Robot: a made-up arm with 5 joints.
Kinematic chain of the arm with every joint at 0, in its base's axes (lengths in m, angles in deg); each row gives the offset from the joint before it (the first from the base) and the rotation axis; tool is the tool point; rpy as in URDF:
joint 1: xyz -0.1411 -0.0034 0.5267 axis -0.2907 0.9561 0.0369
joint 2: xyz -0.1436 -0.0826 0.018 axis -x
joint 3: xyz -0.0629 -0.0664 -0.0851 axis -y
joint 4: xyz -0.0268 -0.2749 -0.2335 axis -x
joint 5: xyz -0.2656 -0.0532 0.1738 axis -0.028 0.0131 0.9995
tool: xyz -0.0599 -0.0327 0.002 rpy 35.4 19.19 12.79
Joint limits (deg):
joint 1: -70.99..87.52
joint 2: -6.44..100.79
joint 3: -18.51..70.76
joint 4: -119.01..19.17
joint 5: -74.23..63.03
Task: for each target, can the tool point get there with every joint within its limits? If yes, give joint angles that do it. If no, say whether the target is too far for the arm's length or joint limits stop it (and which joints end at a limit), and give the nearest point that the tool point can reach.
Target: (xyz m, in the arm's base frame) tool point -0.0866 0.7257 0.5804
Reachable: no: joint limits stop it (at a limit: joint 1, joint 2, joint 3, joint 4, joint 5) | nearest point 0.1946 0.2193 1.0246 | short by 0.730 m
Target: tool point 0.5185 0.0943 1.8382
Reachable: no: too far | nearest point 0.2821 0.0064 1.3356 | short by 0.562 m
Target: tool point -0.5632 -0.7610 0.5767
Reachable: yes | joints 35.80 13.62 34.06 -66.95 7.80
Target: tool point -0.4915 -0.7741 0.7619
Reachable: yes | joints 48.73 18.36 26.62 -72.41 40.08
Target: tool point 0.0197 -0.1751 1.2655
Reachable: yes | joints 60.40 74.72 -1.56 -10.91 51.06
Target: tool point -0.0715 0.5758 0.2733
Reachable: no: joint limits stop it (at a limit: joint 1, joint 2, joint 4, joint 5) | nearest point 0.1545 -0.1275 -0.0143 | short by 0.793 m
